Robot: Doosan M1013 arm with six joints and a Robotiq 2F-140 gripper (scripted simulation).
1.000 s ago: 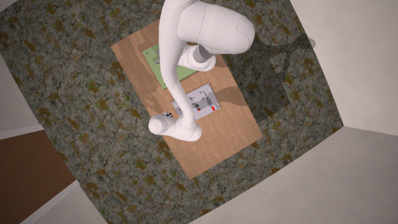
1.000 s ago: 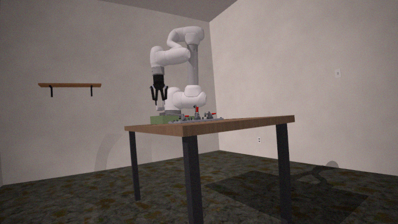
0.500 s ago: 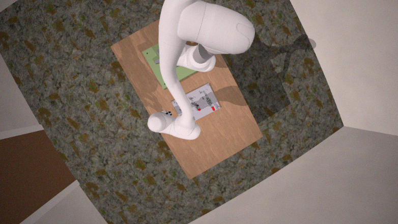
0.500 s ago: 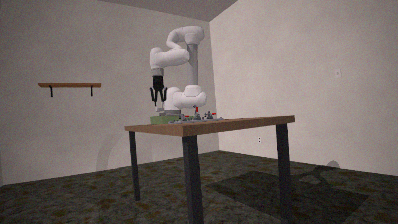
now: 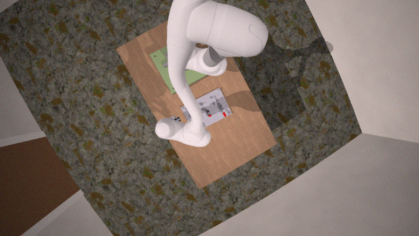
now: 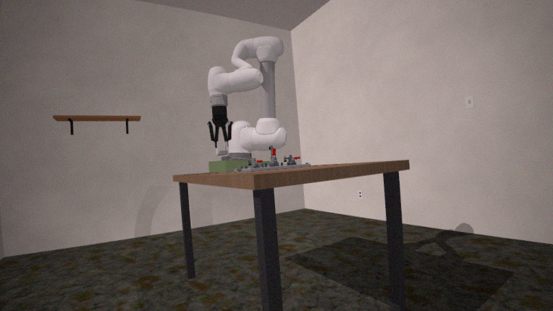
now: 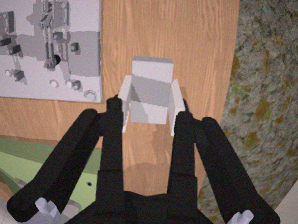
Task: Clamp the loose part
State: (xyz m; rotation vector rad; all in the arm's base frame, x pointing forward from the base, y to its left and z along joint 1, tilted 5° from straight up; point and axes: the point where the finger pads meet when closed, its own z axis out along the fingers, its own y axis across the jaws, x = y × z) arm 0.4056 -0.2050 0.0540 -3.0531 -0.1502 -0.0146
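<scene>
My gripper is now 260 mm to the right of the grey fixture plate, 120 mm above it and 20 mm short of it. Also, from my hand: loose part 30 mm below.
</scene>
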